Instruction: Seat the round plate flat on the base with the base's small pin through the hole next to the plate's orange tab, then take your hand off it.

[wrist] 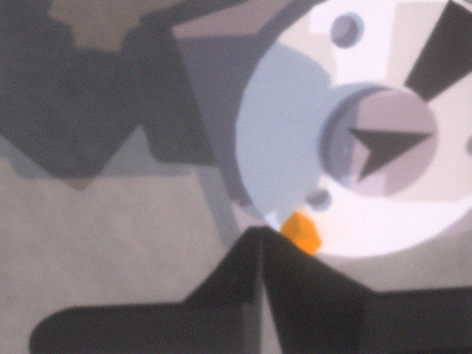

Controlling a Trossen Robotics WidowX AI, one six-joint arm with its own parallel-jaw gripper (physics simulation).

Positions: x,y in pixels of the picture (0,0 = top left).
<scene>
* my gripper: 258,236
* white round plate: 303,76
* square base: 220,53
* round boss: 376,143
</scene>
